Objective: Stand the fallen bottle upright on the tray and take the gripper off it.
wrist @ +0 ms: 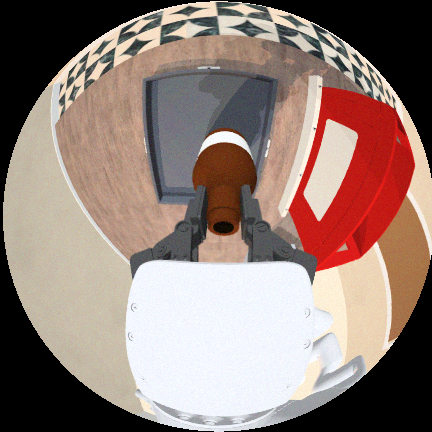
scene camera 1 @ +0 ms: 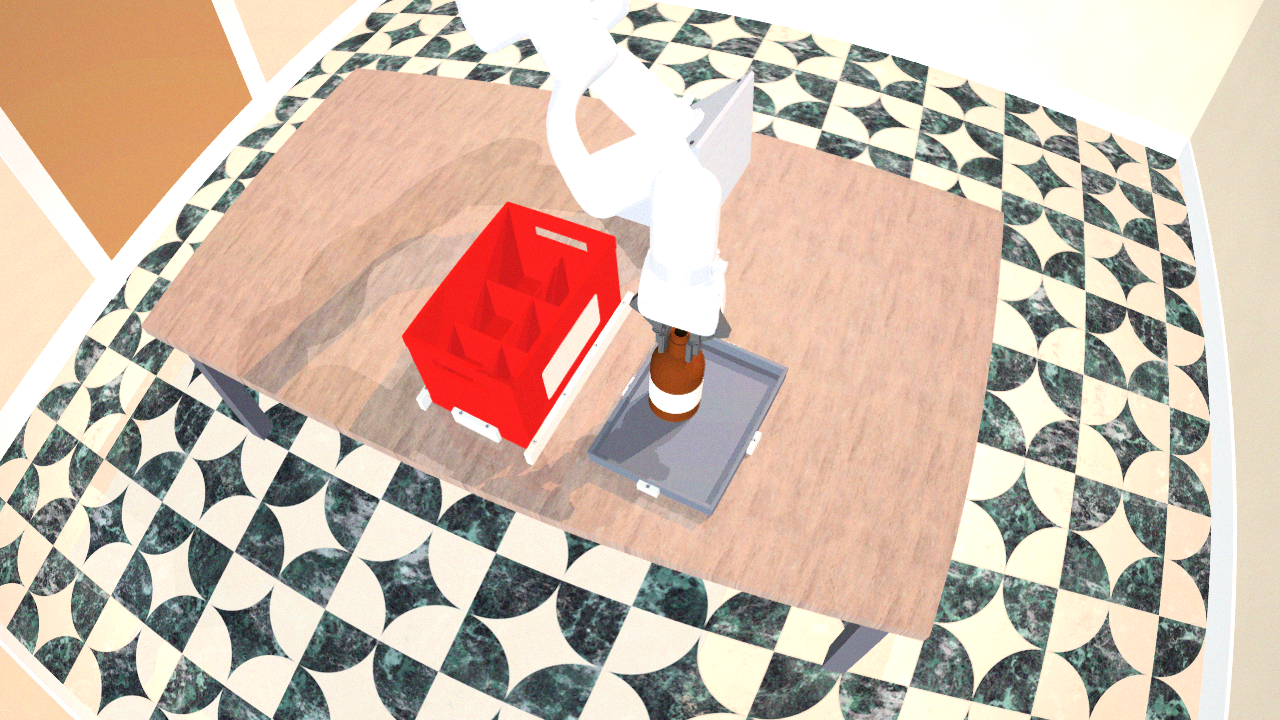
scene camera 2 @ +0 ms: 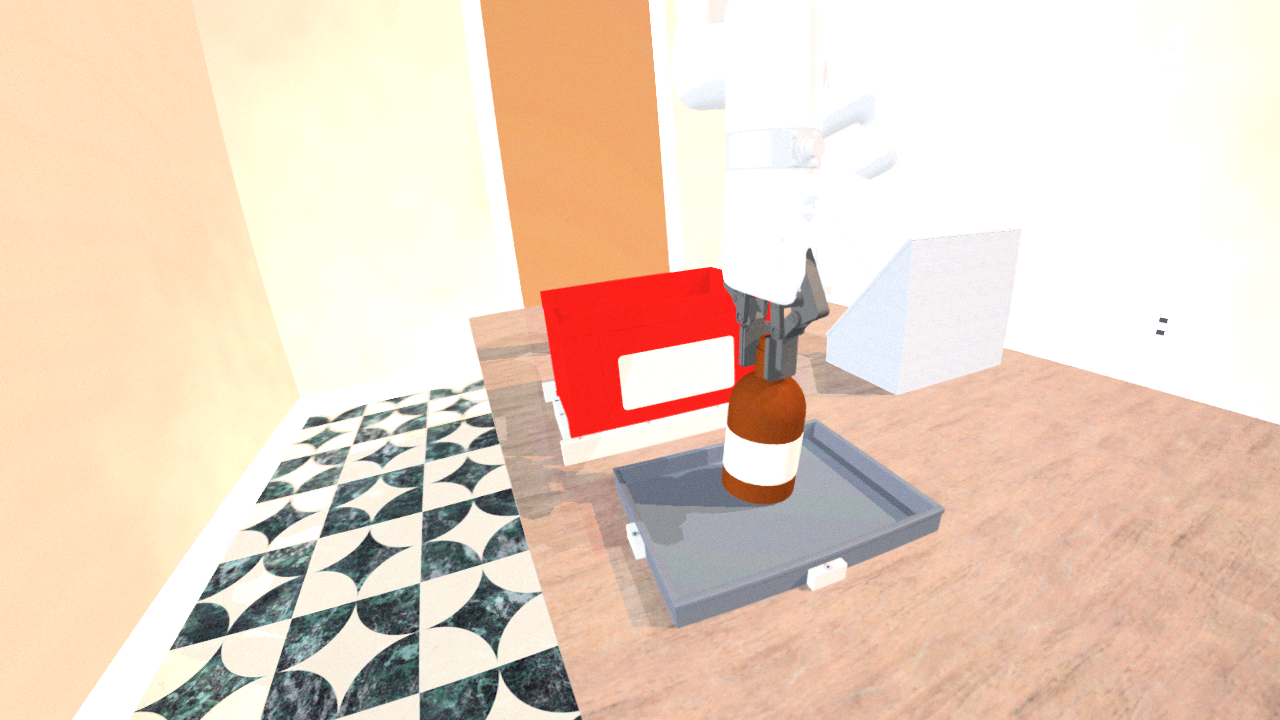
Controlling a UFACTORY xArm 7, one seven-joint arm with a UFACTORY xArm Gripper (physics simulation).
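Places are measured from the arm's base along level axes (x ahead, y left, z up), in centimetres.
Where they show: gripper, between the fingertips: point(wrist: 223, 196) point(scene camera 1: 678, 349) point(scene camera 2: 766, 370); arm's base, origin of its link: point(scene camera 2: 911, 283).
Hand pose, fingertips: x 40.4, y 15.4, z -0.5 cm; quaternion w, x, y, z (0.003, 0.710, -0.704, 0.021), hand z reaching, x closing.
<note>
Each offset is from my fingertips to the top centre of the thing. "spot": to the spot under its first point.
The brown bottle @[dx -0.1, dy -0.2, dz +3.1 cm] point(scene camera 1: 675, 371) point(scene camera 2: 765, 411) point(wrist: 225, 167) with a white label band is upright, or very nearly so, over the inside of the grey tray @[spot: dx +6.7, dy +8.3, dz -12.7 cm] point(scene camera 1: 716, 456) point(scene camera 2: 760, 550) point(wrist: 175, 130), towards the side nearer the crate. Its base looks to be at the tray floor, and its shadow meets the base; a very small gap cannot be ruled out. My gripper point(scene camera 1: 677, 347) point(scene camera 2: 768, 358) point(wrist: 223, 196) is shut on the bottle's neck, one dark finger on each side, with the open mouth showing between them in the wrist view.
A red divided crate @[dx +0.9, dy -24.3, dz +4.3 cm] point(scene camera 1: 492, 394) point(scene camera 2: 590, 376) point(wrist: 372, 150) stands beside the tray, with a white rail @[dx +1.7, dy -14.4, dz -10.2 cm] point(scene camera 1: 580, 380) point(scene camera 2: 653, 436) point(wrist: 302, 150) along its base between them. A pale slanted block point(scene camera 1: 733, 147) point(scene camera 2: 957, 308) stands farther back on the table. Small white blocks touch the tray's outer sides.
</note>
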